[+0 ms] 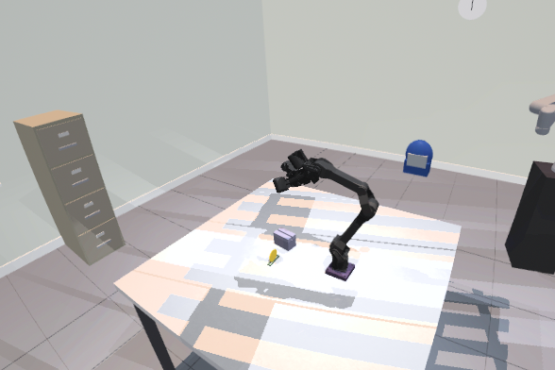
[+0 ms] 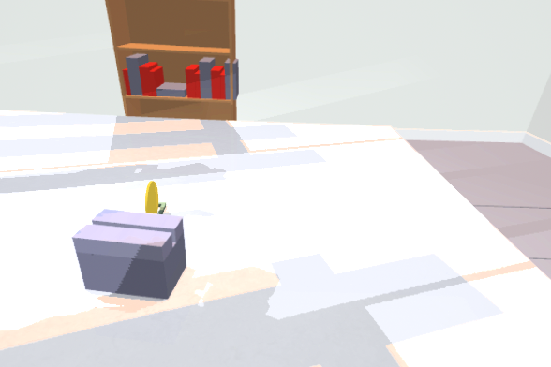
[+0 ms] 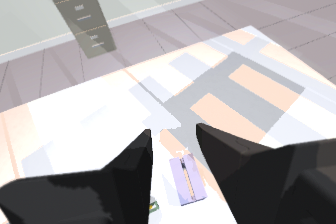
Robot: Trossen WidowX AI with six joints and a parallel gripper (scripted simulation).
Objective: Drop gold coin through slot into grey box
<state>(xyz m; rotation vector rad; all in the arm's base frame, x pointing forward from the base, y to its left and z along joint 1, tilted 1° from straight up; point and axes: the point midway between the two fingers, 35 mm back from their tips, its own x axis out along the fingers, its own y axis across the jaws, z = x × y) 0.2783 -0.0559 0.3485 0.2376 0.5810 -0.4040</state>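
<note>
The gold coin lies 320 mm below my gripper tip, 110 mm to the left of it and 20 mm ahead of it.
</note>
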